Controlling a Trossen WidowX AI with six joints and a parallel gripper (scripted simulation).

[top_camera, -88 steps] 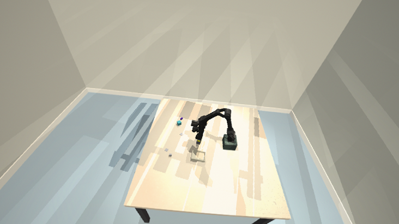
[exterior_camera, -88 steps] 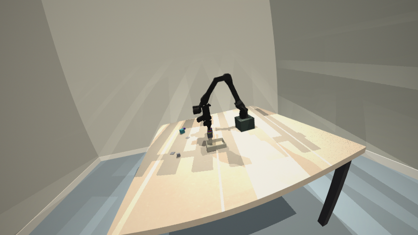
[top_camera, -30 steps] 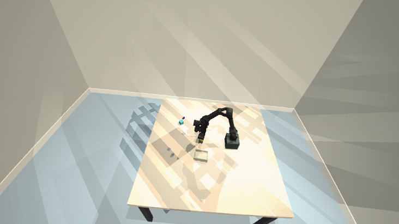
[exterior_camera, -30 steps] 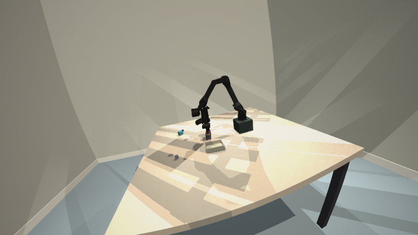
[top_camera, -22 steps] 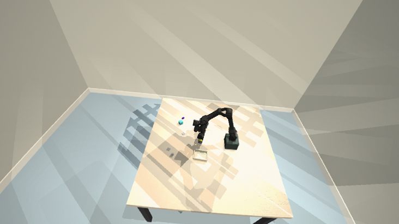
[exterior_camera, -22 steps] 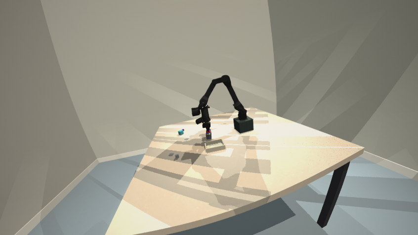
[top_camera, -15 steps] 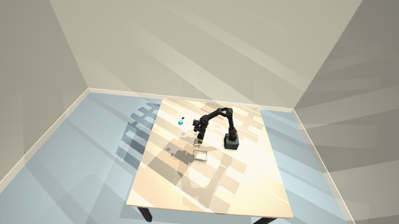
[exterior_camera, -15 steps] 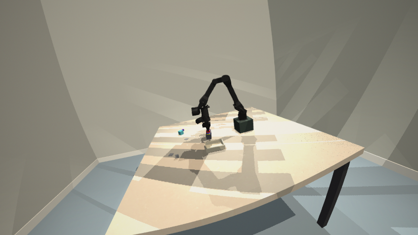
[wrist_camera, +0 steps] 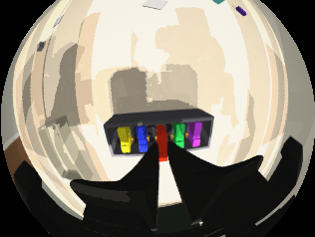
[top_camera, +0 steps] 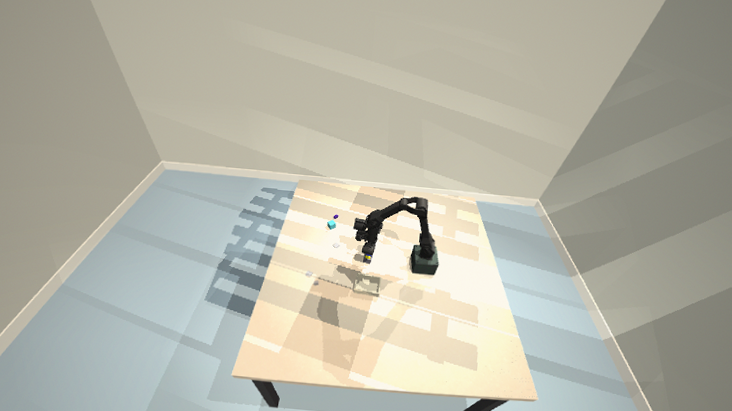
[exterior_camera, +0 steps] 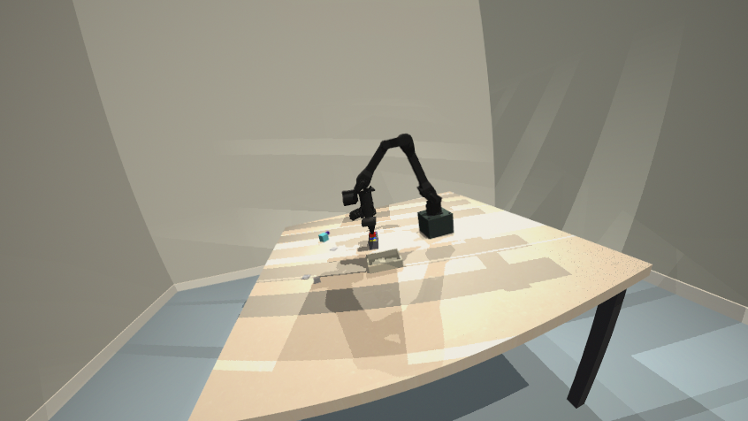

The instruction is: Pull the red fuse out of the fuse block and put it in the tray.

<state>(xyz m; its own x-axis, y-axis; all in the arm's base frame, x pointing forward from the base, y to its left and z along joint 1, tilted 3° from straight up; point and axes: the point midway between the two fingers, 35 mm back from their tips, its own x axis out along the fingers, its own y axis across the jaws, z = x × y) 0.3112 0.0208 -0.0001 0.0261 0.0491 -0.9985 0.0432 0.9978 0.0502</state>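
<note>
Now: the pale tray 20 cm to the left of my gripper tip, 5 cm below it and 3 cm behind it. Also, from my gripper tip: purple piece (27 cm ahead, 23 cm to the right, 5 cm below); then cyan cube (27 cm ahead, 15 cm to the right, 4 cm below).
</note>
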